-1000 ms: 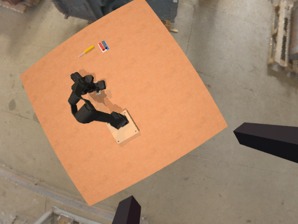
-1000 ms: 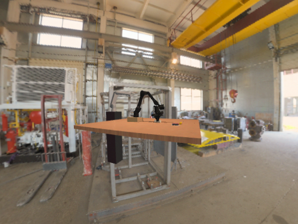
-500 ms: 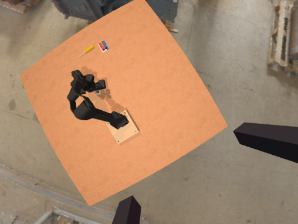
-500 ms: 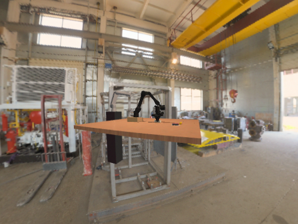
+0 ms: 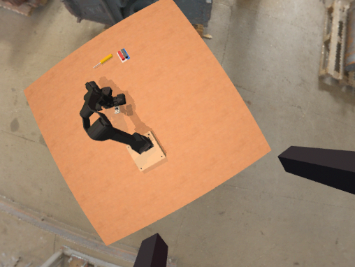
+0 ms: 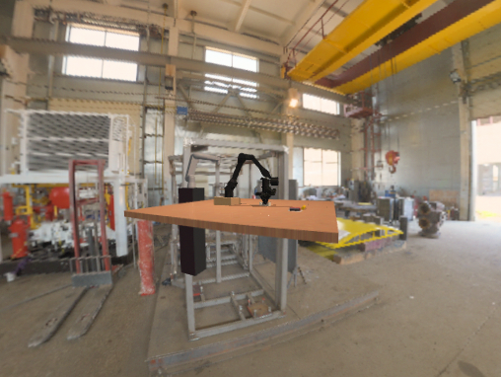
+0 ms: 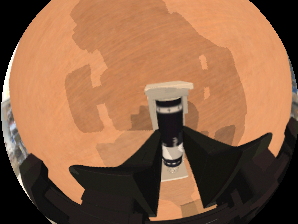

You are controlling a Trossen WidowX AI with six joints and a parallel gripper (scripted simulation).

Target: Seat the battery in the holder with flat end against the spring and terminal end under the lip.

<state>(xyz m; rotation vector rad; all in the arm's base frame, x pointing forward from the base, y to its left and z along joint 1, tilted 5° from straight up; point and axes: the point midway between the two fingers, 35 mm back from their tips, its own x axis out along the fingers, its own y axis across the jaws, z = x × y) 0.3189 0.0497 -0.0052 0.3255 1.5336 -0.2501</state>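
My gripper tip is 1 cm below the battery. Round my gripper tip: yellow-handled screwdriver (32 cm ahead, 6 cm to the right).
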